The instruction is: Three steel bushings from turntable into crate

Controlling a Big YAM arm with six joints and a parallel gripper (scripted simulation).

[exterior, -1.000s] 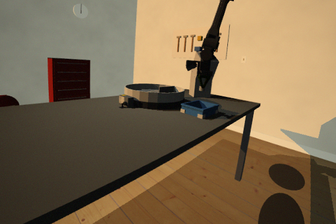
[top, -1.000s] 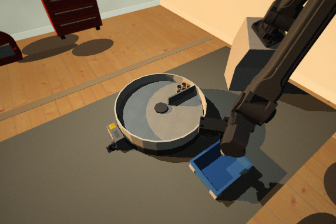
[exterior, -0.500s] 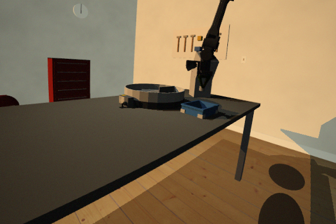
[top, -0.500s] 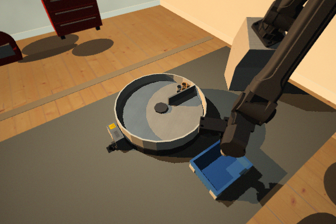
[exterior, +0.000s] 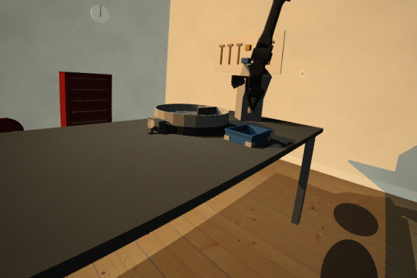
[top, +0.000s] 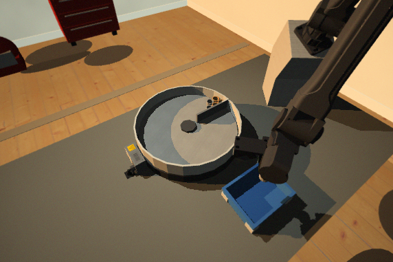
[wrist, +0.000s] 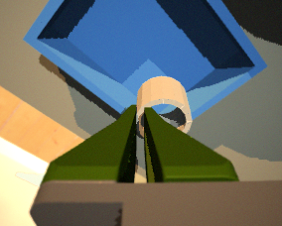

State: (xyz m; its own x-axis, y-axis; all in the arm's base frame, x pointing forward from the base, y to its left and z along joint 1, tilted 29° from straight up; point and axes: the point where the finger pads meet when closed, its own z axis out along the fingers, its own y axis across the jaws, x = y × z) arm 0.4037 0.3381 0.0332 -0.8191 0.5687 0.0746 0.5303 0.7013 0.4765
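Right now the blue crate is 13 cm below my hand and 1 cm to the right of it. Round my hand: round turntable 35 cm to the right, 11 cm ahead, 10 cm below.
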